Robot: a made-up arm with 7 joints.
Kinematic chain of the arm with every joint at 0, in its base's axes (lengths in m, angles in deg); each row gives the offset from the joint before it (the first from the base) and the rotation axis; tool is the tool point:
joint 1: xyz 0 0 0 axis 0 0.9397 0.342
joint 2: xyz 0 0 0 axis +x
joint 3: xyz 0 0 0 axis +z
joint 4: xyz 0.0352 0 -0.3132 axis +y
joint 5: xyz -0.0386 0 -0.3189 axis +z
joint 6: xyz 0 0 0 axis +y
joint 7: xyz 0 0 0 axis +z
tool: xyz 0 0 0
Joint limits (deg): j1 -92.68..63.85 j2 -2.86..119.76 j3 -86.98..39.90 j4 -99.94..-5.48 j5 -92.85..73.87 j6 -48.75..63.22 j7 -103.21..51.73
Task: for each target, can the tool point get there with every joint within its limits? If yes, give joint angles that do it. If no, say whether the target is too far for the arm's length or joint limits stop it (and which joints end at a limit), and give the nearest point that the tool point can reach.
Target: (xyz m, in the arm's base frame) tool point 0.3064 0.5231 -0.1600
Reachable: yes | joints -35.83 79.98 -71.66 -33.07 13.94 -35.23 -37.32
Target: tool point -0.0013 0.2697 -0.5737
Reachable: yes | joints 11.24 28.58 -16.42 -23.49 -73.68 -24.30 -41.18
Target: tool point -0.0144 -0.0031 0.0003
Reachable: no: joint limits stop it (at a limit: joint 1, joint 3, joint 4) | nearest point -0.3967 -0.0228 -0.2378 | short by 0.451 m
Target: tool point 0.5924 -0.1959 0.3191
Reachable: no: too far | nearest point 0.5222 -0.1605 0.2484 | short by 0.106 m
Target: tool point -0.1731 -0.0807 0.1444
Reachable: no: joint limits stop it (at a limit: joint 2, joint 3, joint 4) | nearest point -0.2820 0.1469 0.3366 | short by 0.317 m
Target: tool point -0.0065 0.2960 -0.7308
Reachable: no: too far | nearest point -0.0052 0.2389 -0.5898 | short by 0.152 m
